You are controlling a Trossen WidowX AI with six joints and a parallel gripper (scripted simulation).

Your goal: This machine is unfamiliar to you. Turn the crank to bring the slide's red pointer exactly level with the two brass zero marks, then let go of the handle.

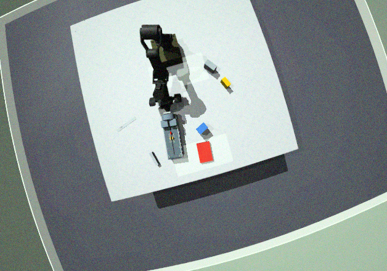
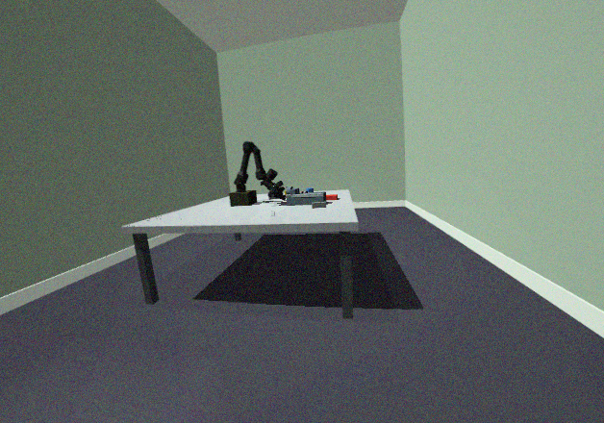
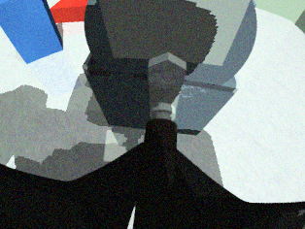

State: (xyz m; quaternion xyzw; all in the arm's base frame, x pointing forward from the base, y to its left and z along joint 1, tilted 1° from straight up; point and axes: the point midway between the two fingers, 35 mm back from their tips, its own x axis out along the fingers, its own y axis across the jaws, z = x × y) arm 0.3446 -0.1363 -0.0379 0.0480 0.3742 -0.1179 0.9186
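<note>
Now: the crank handle 30 mm above my gripper tip and 20 mm behind it. Also, from my gripper tip: red pointer 130 mm ahead, 50 mm above, 30 mm to the right; then blue block 180 mm ahead, 150 mm to the left, 10 mm above; then pale strip 290 mm to the right, 30 mm below, 30 mm behind.
</note>
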